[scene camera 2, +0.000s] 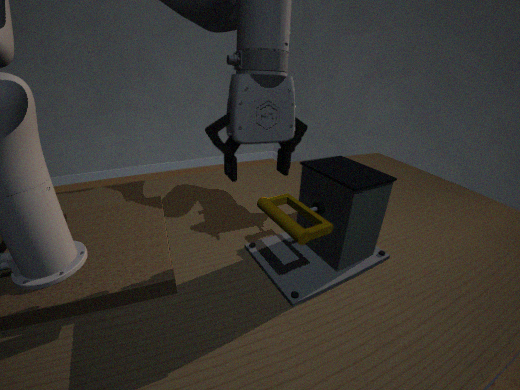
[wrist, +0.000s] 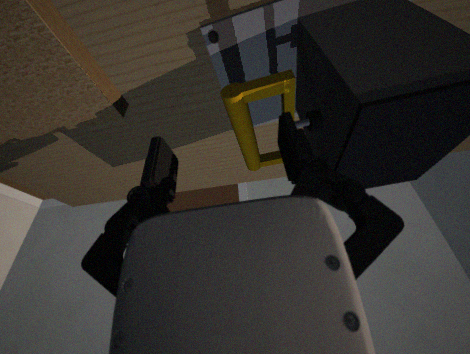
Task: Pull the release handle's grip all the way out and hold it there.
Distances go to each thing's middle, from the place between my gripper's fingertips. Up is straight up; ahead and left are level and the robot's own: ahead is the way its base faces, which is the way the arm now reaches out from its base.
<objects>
The grey base plate [scene camera 2: 299, 274] lies 110 mm ahead of my hand, 60 mm to the right of it and 160 mm below it.
</objects>
